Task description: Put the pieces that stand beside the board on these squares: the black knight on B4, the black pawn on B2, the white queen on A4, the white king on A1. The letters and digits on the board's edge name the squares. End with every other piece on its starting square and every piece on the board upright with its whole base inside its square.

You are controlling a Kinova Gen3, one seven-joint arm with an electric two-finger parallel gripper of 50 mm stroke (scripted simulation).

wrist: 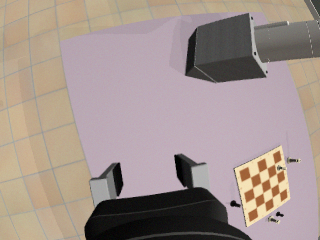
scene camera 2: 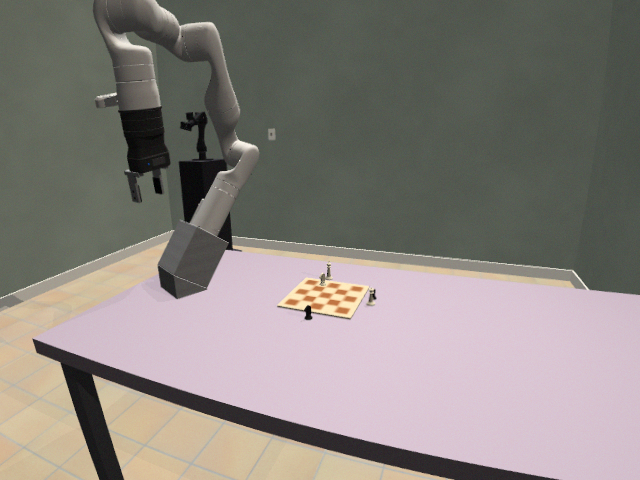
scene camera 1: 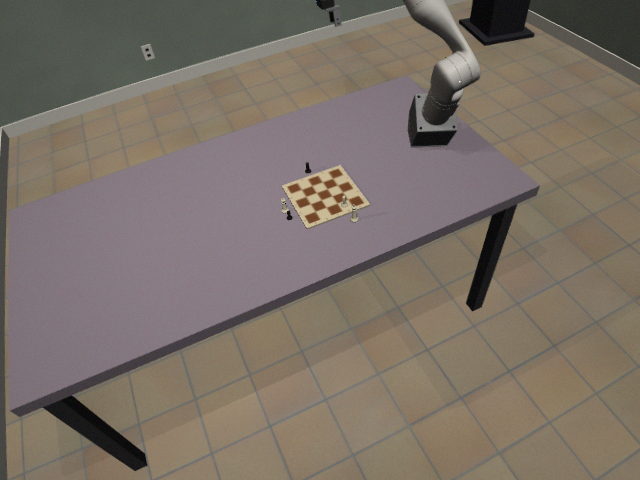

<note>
The pictures show: the gripper and a chessboard.
The gripper also shows in the wrist view.
</note>
